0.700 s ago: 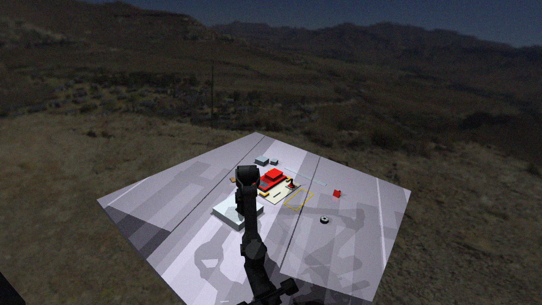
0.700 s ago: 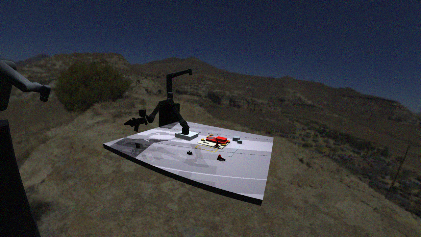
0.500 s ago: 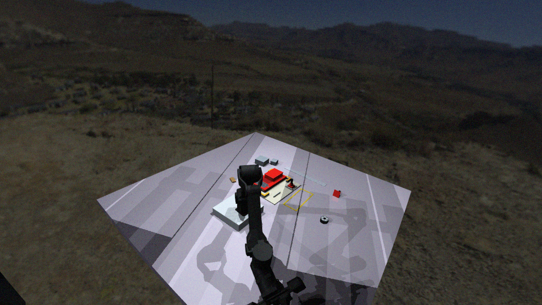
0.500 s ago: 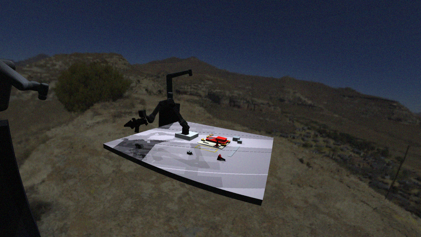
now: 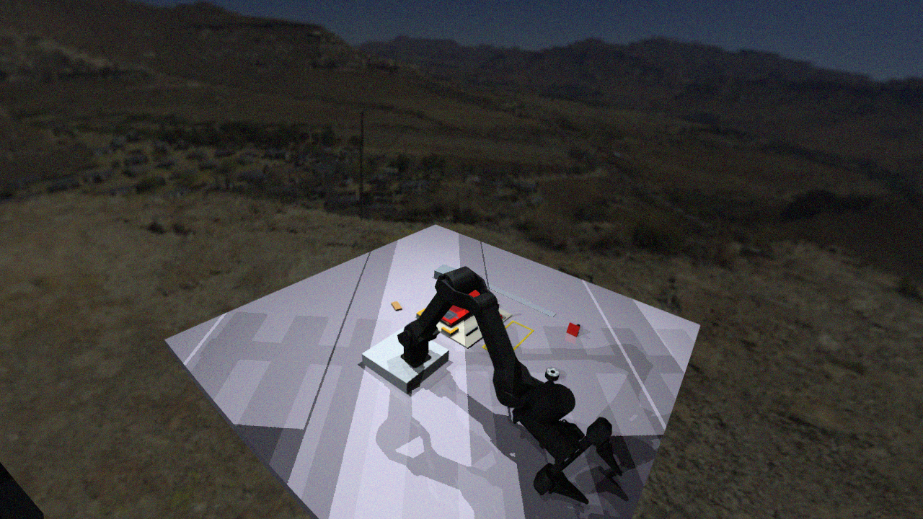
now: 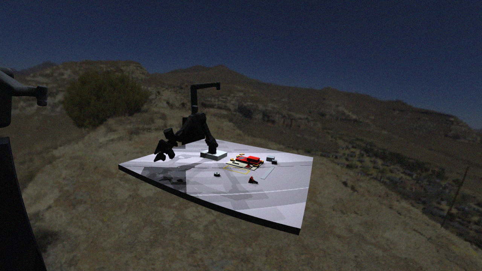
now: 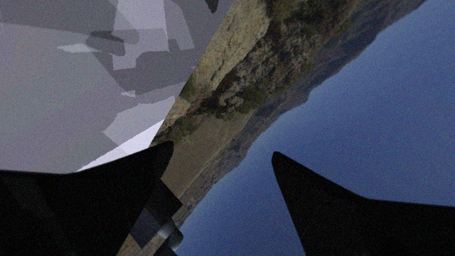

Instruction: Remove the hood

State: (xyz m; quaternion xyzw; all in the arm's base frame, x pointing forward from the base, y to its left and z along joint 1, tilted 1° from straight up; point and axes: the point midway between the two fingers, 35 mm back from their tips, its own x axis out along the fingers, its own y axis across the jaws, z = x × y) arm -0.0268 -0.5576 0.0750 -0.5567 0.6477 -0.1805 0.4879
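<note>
The red hood is 36 cm ahead of my gripper tip, 72 cm to the left of it and 8 cm below it. The rest, counted from my gripper tip: wheel (30 cm ahead, 30 cm to the left, 11 cm below).
</note>
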